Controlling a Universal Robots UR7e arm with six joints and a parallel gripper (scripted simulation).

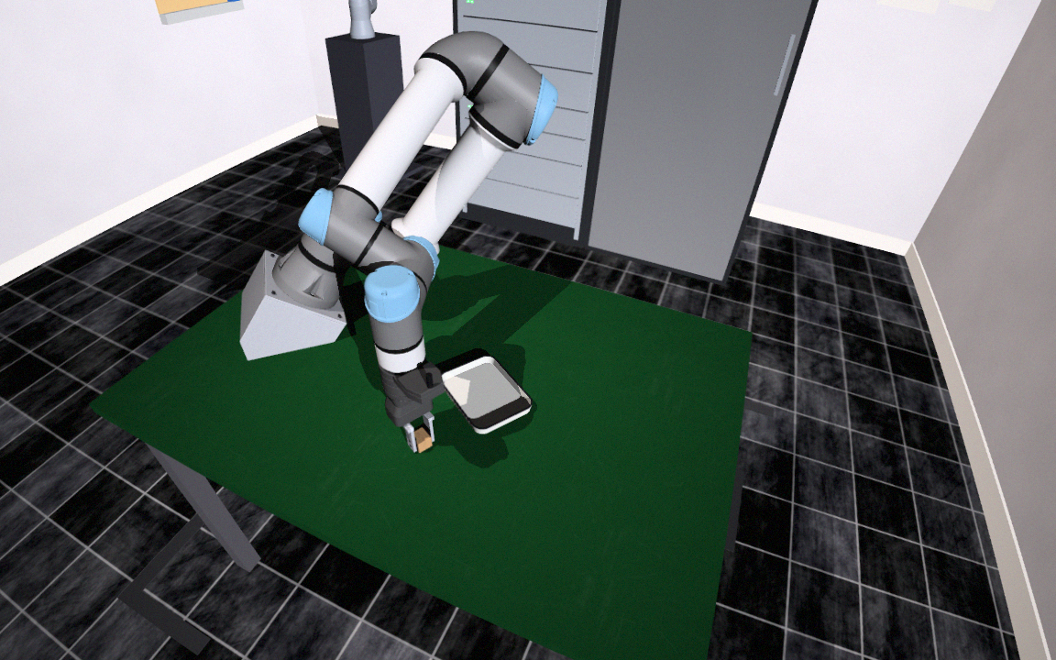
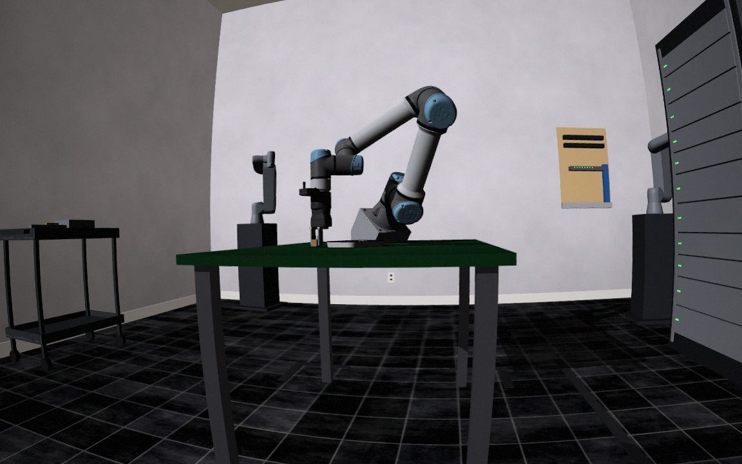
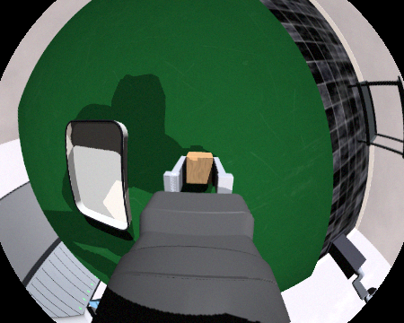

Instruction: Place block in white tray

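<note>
My hand is 1 cm above the block. The rest, counted from my hand: white tray (16 cm to the left, 3 cm ahead, 1 cm below).
</note>
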